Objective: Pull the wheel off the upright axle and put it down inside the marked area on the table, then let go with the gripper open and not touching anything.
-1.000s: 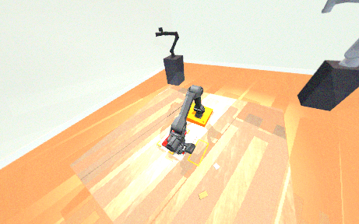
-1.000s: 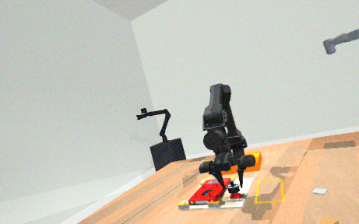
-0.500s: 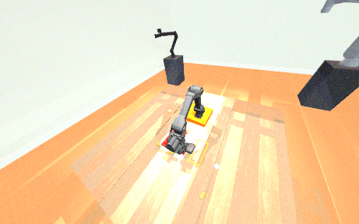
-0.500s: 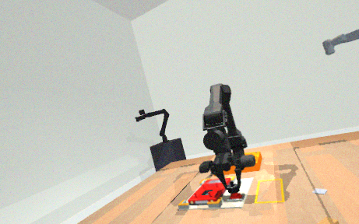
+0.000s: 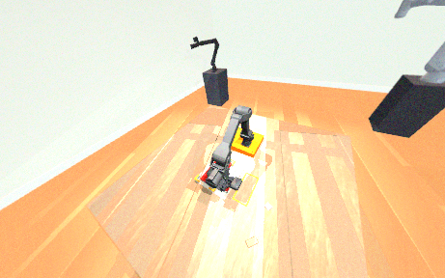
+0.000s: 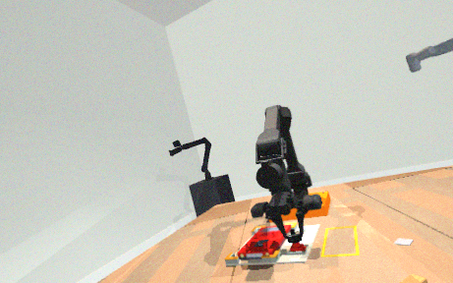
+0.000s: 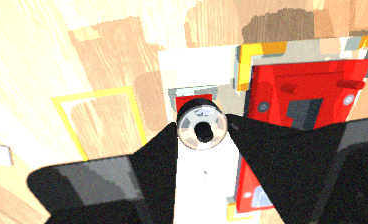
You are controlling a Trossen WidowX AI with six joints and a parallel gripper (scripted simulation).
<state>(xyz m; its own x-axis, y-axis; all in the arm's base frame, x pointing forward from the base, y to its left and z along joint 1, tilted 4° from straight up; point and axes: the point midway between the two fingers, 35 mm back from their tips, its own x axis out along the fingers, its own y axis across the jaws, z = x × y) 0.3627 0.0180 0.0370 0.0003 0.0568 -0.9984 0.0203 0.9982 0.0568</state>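
Right now my gripper tip is right at the wheel. The rest, counted from my gripper tip: tan block: 160 mm ahead, 220 mm to the left, 40 mm below; small grey tile: 20 mm behind, 240 mm to the left, 40 mm below; upright axle: 10 mm below.
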